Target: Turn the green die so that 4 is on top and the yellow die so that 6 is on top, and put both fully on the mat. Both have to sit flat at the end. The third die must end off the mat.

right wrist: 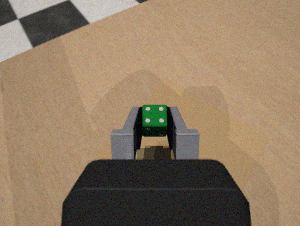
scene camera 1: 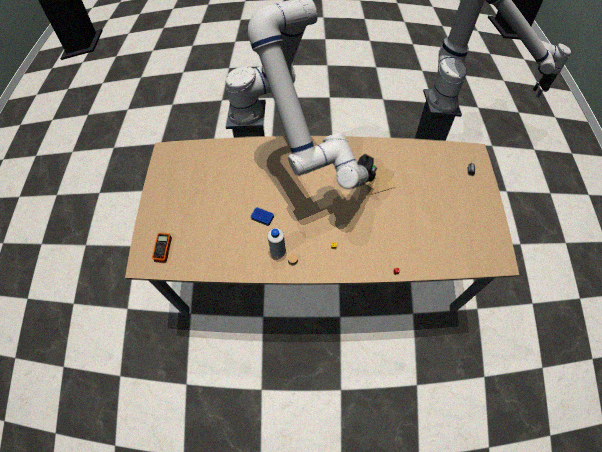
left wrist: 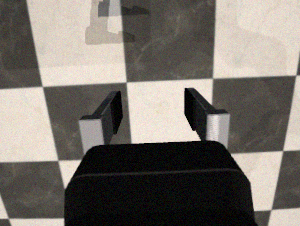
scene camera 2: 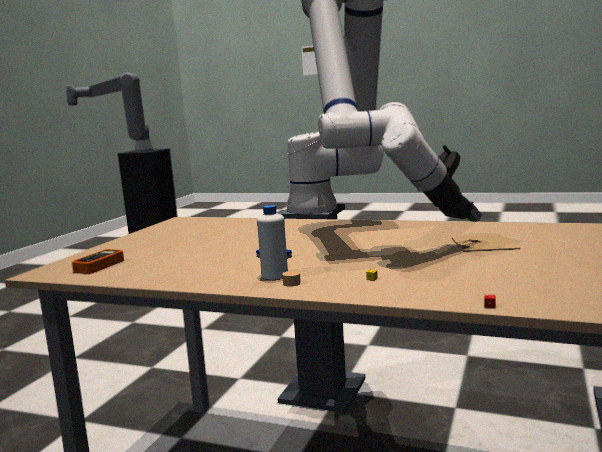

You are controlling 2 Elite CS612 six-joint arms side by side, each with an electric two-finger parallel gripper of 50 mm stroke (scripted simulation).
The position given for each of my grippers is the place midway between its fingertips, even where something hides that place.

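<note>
Scene camera 2 shows my right gripper (scene camera 2: 475,217), a thin tan mat (scene camera 2: 492,242) and a multimeter (scene camera 2: 108,257). In the right wrist view I see a green die (right wrist: 154,117), my right gripper (right wrist: 154,119) and the thin tan mat (right wrist: 223,137). The left wrist view contains my left gripper (left wrist: 152,102); the die is out of frame in the left wrist view, and the mat is out of frame in the left wrist view as well.
</note>
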